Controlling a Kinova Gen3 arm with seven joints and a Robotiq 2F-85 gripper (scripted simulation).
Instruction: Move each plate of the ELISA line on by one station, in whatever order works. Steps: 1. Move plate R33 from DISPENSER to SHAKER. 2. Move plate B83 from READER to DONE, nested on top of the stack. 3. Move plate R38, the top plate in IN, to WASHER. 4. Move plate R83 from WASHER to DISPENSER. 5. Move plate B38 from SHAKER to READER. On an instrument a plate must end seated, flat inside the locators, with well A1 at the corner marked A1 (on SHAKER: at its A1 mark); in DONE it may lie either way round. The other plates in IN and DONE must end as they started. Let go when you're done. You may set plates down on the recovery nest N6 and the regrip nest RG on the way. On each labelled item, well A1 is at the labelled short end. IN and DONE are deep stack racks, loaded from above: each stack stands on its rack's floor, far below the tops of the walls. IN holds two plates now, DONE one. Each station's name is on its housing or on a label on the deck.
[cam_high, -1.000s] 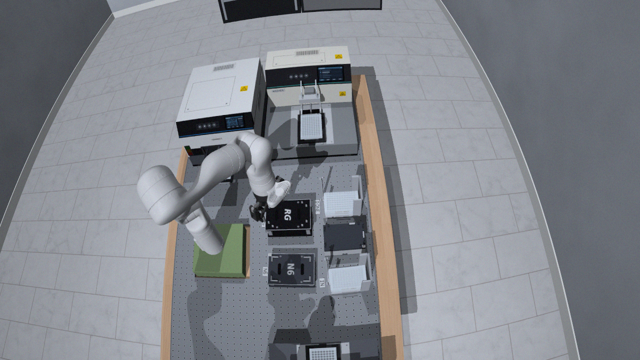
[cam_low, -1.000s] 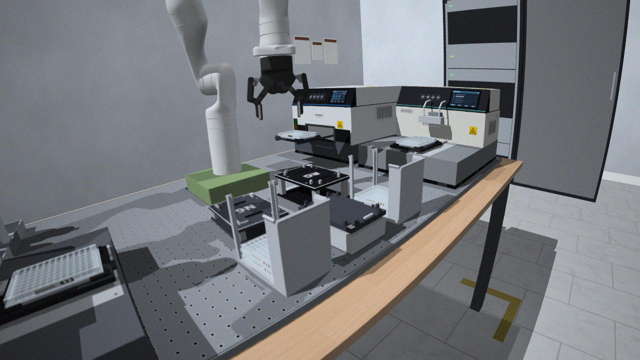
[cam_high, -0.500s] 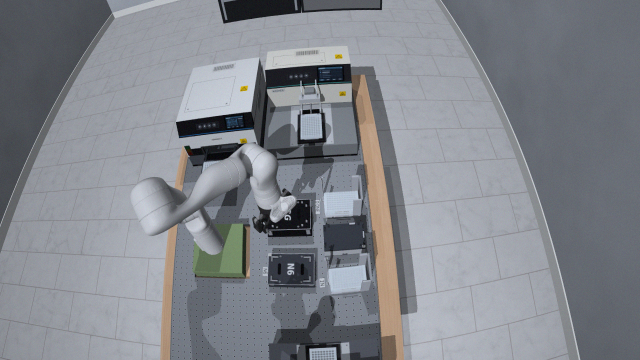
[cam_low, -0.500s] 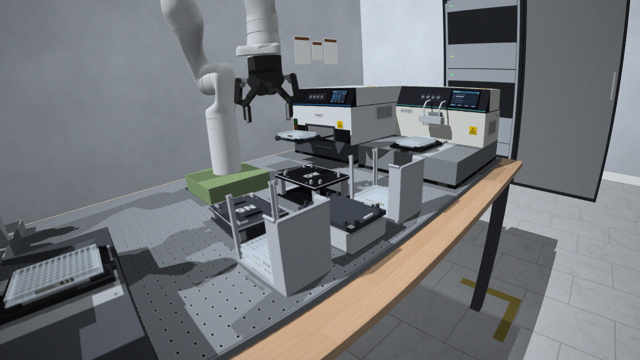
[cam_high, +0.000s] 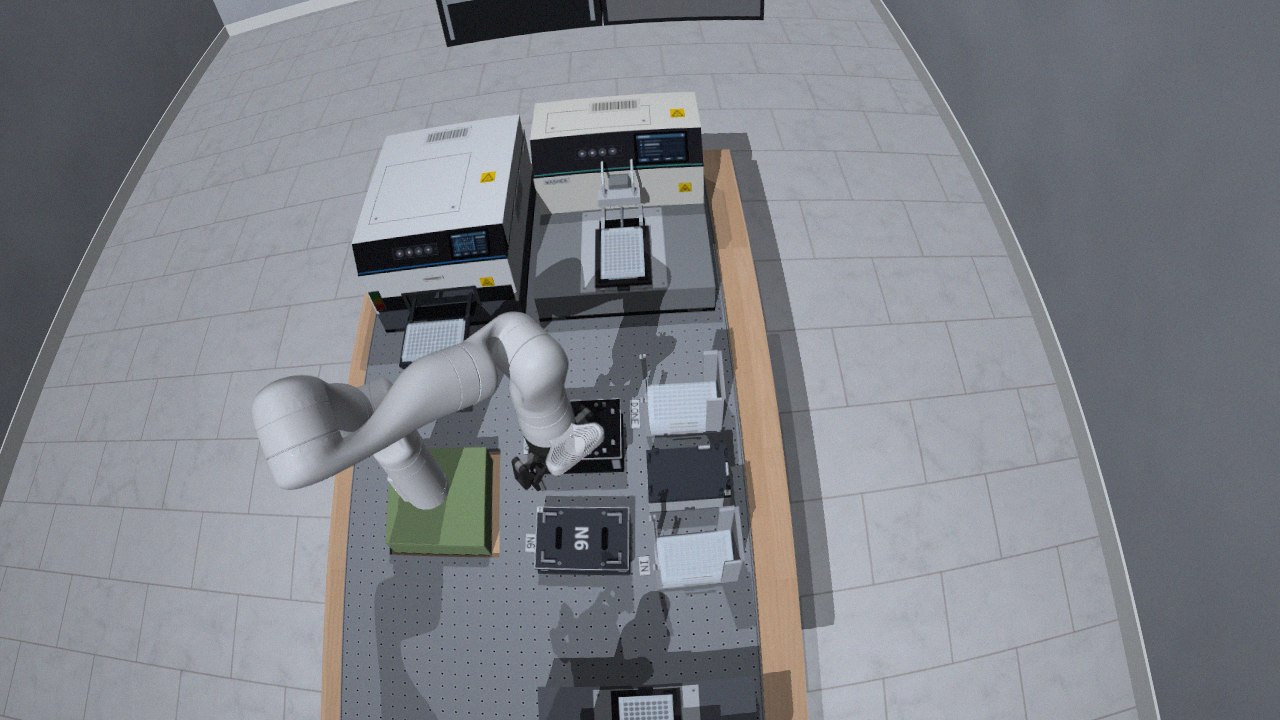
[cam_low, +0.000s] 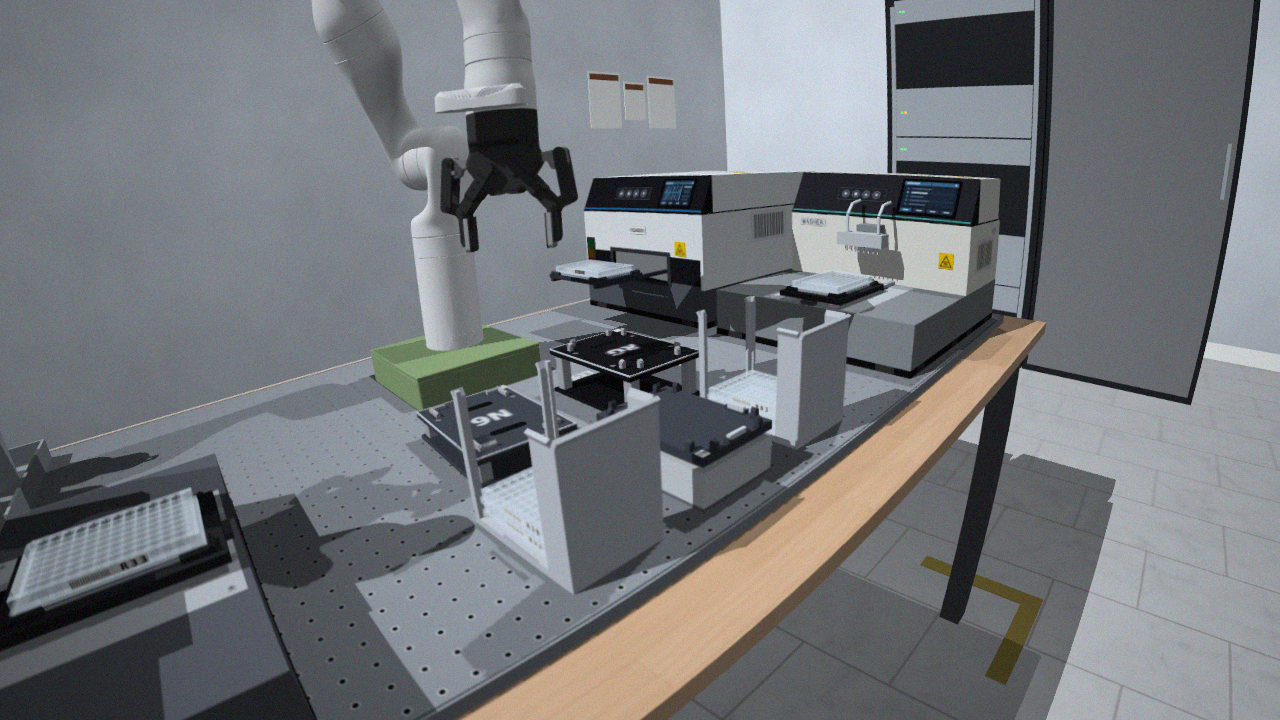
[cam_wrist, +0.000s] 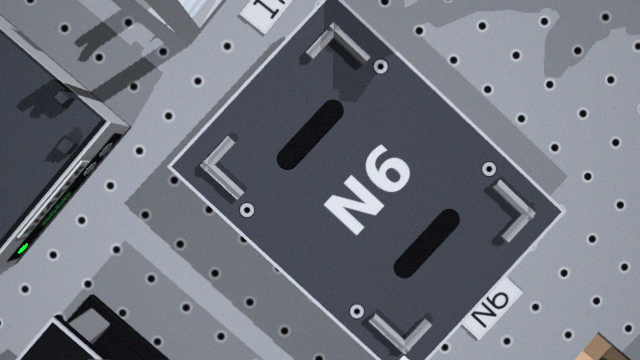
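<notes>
Right now the plate R33 is 12 cm ahead of my hand, 42 cm to the right of it and 14 cm below it. From my hand the other things lie so: RG nest: 15 cm to the left, 16 cm below; then plate R38: 20 cm ahead, 9 cm to the right, 19 cm below; then plate B83: 19 cm ahead, 21 cm to the left, 19 cm below.
</notes>
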